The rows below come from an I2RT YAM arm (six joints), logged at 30 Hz.
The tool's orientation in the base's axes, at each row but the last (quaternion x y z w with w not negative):
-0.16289 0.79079 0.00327 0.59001
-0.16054 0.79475 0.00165 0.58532
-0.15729 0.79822 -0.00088 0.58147
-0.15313 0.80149 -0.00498 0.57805
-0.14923 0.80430 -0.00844 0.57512
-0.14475 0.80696 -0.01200 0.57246
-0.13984 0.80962 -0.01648 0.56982
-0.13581 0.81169 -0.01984 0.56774
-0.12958 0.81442 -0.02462 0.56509
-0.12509 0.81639 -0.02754 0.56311
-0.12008 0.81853 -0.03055 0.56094
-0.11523 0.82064 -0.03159 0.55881
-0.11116 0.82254 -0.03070 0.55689
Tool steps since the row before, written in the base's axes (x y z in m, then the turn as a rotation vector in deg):
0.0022 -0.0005 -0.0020 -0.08 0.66 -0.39
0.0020 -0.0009 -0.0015 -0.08 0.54 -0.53
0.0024 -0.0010 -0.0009 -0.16 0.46 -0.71
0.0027 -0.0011 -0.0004 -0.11 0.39 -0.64
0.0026 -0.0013 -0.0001 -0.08 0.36 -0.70
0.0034 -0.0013 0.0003 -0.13 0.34 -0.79
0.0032 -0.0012 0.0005 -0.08 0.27 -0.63
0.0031 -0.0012 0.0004 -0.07 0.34 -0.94
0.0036 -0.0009 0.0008 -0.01 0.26 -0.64
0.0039 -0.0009 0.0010 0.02 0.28 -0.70
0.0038 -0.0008 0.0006 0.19 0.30 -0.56
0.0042 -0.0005 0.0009 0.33 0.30 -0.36
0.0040 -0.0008 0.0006 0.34 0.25 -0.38
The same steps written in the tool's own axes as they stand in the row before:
0.0014 -0.0007 0.0026 0.22 0.72 0.17
0.0011 -0.0011 0.0022 0.38 0.63 0.20
0.0004 -0.0014 0.0023 0.59 0.61 0.16
-0.0001 -0.0016 0.0025 0.53 0.52 0.18
-0.0003 -0.0018 0.0022 0.58 0.49 0.22
-0.0010 -0.0020 0.0029 0.68 0.50 0.20
-0.0012 -0.0019 0.0026 0.54 0.39 0.18
-0.0011 -0.0018 0.0026 0.80 0.52 0.31
-0.0017 -0.0017 0.0030 0.53 0.37 0.25
-0.0020 -0.0017 0.0032 0.57 0.40 0.30
-0.0017 -0.0015 0.0032 0.38 0.36 0.41
-0.0022 -0.0013 0.0035 0.15 0.31 0.46
-0.0018 -0.0015 0.0034 0.17 0.26 0.48

